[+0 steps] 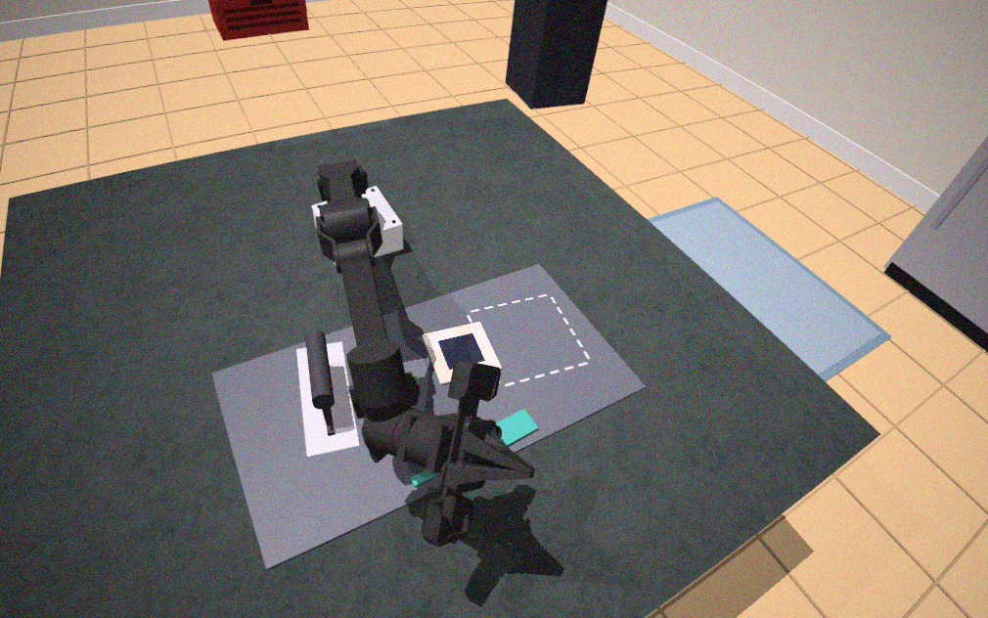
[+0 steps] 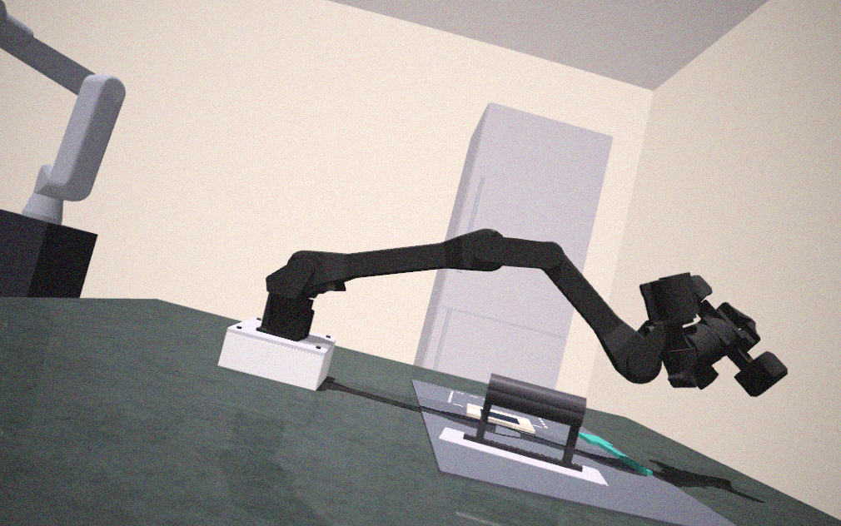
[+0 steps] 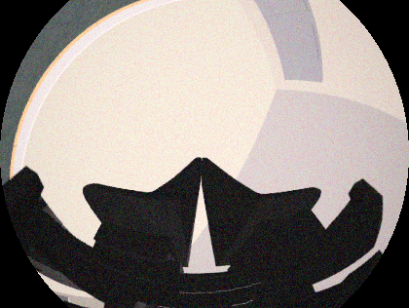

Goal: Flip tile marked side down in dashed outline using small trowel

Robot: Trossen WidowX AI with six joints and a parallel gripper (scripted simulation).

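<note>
My gripper tip is now 31 cm past the trowel, 17 cm to the left of it and 21 cm above it. From my gripper tip the other things lie so: teal spatula-like tool (16 cm behind, 4 cm to the left, 25 cm below); then tile (34 cm behind, 7 cm to the left, 25 cm below); then grey mat (30 cm behind, 1 cm to the left, 27 cm below).
</note>
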